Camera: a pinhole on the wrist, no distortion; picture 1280 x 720 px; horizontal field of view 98.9 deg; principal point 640.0 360.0 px. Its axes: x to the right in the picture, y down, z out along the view. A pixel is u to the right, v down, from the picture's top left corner.
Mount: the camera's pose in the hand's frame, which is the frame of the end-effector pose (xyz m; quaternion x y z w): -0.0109 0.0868 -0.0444 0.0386 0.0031 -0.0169 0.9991
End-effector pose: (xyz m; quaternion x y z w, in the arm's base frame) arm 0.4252 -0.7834 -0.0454 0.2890 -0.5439 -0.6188 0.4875
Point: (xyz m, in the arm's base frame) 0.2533 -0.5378 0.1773
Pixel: 445 546
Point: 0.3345 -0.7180 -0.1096
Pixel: outside the picture
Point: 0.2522 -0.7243 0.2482
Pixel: 761 696
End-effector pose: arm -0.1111 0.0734 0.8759 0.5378 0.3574 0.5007 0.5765
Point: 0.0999 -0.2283 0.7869
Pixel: 240 64
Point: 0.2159 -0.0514 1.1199
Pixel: 633 531
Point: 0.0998 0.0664 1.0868
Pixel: 794 566
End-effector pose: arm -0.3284 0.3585 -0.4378 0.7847 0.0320 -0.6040 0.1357
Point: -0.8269 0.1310 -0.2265
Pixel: 314 458
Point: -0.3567 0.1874 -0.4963
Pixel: 977 688
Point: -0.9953 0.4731 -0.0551
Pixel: 119 121
